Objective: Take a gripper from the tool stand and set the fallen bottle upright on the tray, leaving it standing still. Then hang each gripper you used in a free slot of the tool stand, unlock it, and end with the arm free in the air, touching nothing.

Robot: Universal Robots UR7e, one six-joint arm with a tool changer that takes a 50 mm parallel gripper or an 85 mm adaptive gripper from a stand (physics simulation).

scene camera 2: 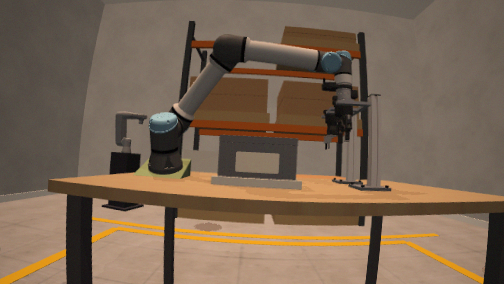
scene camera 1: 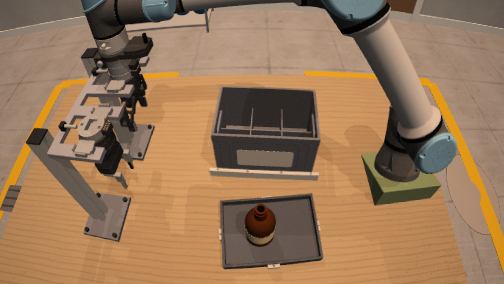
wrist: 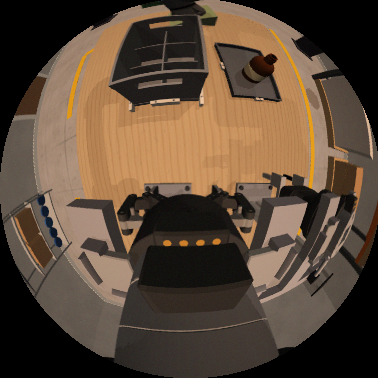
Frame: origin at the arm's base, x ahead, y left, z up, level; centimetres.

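Seen in the pictures: arm's base, origin of the base link: [scene camera 2: 165, 167] [scene camera 1: 397, 167].
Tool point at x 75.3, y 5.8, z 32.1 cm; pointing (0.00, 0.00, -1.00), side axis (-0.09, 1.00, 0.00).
Pixels of each thing's top centre, then the offset from my tool point to it.
- brown bottle, middle of its top: [scene camera 1: 260, 208] [wrist: 273, 56] dx -36.8, dy +19.1, dz -20.0 cm
- grey divided bin, middle of its top: [wrist: 159, 34] [scene camera 1: 267, 110] [scene camera 2: 259, 139] dx -33.8, dy -8.7, dz -18.5 cm
The brown bottle [scene camera 1: 260, 225] [wrist: 258, 69] stands upright on the grey tray [scene camera 1: 300, 225] [wrist: 237, 82]; neither shows in scene camera 2. My gripper [scene camera 1: 138, 116] [wrist: 185, 196], the adaptive one, is open and empty, its fingers spread to both sides in the wrist view. It is on the arm's wrist at the tool stand [scene camera 1: 67, 175] [scene camera 2: 374, 140] [wrist: 284, 215], its coupling between the fork plates of the rear slot. Whether it rests on the fork or is unlocked cannot be told. The other gripper [scene camera 1: 127, 175] hangs in the stand's front slot.
A grey divided bin [scene camera 1: 265, 152] [scene camera 2: 230, 160] [wrist: 125, 92] stands mid-table, behind the tray in scene camera 1. The arm's green base block [scene camera 1: 407, 192] [scene camera 2: 185, 169] is at the opposite end from the stand. An orange and black shelf rack [scene camera 2: 364, 85] stands behind the table.
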